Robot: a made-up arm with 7 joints.
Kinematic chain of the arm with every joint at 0, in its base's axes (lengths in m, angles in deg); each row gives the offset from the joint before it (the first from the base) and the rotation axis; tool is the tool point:
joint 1: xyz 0 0 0.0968 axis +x
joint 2: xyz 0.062 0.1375 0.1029 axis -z
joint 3: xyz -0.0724 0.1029 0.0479 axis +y
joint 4: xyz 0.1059 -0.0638 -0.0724 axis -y
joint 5: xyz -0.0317 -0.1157 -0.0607 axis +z
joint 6: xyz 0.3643 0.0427 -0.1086 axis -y
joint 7: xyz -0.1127 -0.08 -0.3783 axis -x
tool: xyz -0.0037 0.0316 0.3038
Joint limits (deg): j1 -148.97..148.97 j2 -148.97..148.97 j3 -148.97..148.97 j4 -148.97..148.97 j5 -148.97..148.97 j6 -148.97..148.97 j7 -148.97..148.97
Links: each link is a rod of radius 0.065 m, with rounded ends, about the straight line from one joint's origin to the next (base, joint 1, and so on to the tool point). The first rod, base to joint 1, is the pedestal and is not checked.
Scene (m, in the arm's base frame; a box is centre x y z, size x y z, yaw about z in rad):
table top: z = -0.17
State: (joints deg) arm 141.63 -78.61 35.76 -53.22 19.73 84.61 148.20
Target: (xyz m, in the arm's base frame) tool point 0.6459 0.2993 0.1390
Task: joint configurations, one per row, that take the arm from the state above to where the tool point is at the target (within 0.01 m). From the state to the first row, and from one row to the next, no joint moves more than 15 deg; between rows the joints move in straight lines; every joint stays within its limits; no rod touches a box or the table.
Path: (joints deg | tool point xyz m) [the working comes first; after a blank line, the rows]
Joints at the target: 148.97 -146.20 36.23 -87.56 -19.60 54.75 66.04
Straight joint move there: clear.

1: 142.85 -89.87 35.84 -58.94 13.17 79.63 134.51 | -0.2314 0.7592 0.5112
2: 144.08 -101.14 35.92 -64.67 6.62 74.66 120.81 | -0.0478 0.8073 0.3643
3: 145.30 -112.40 35.99 -70.39 0.06 69.68 107.12 | 0.1644 0.7786 0.2519
4: 146.52 -123.67 36.07 -76.11 -6.49 64.71 93.43 | 0.3700 0.6745 0.1796
5: 147.75 -134.93 36.15 -81.84 -13.05 59.73 79.73 | 0.5379 0.5079 0.1448
6: 148.97 -146.20 36.23 -87.56 -19.60 54.75 66.04 | 0.6459 0.2993 0.1389

